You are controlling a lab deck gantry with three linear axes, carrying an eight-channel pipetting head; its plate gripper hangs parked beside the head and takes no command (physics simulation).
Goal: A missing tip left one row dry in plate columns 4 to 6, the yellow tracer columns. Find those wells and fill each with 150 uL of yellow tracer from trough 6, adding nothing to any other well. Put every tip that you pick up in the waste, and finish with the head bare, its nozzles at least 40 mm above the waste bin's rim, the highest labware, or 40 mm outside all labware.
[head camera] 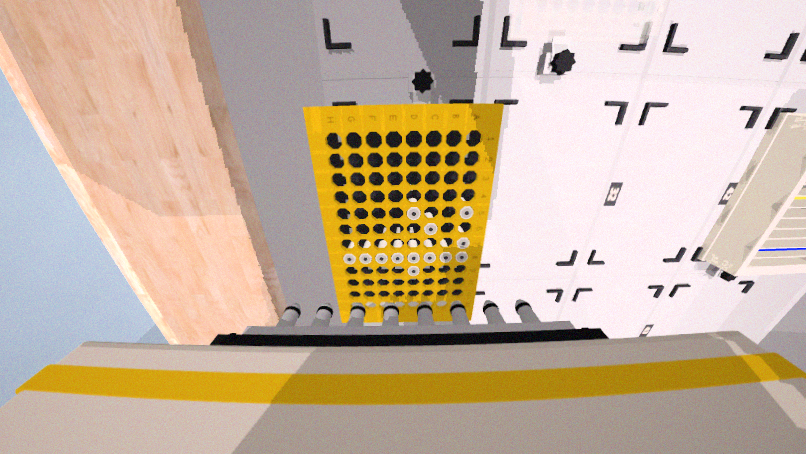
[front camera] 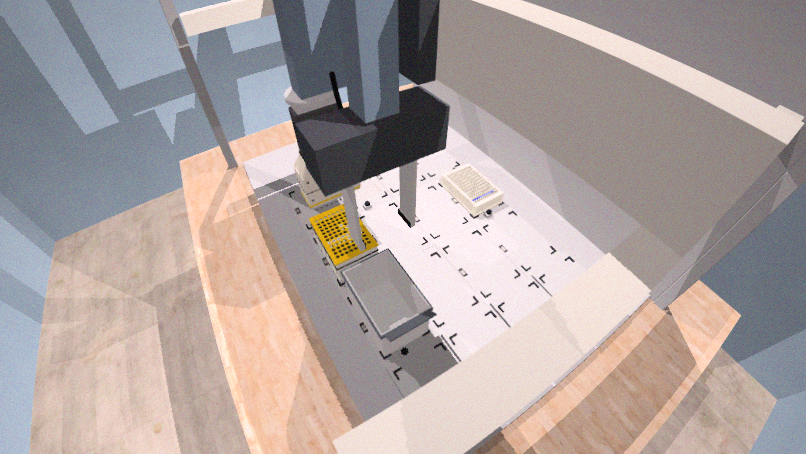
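The eight-channel head (front camera: 315,174) is partly hidden behind the dark block; its nozzles (head camera: 424,313) are in a row over the yellow rack's far end, and no tips show on them. The parked gripper (front camera: 386,235) is open, its two long fingers apart and empty. The yellow tip rack (front camera: 340,259) (head camera: 322,169) has scattered white tips and one full row of them. The grey waste bin (front camera: 408,327) stands beside the rack. The cream trough block (front camera: 472,188) (head camera: 747,186) shows a blue and a yellow line. The clear plate (head camera: 597,14) is cut off at the top; its yellow wells do not show.
Black knobs (front camera: 367,204) (head camera: 421,80) stand on the deck near the rack, plate and troughs. A wooden ledge (front camera: 248,293) (head camera: 169,140) runs along the left side. A pale front beam (front camera: 507,349) crosses the near end. A tall translucent wall stands on the right.
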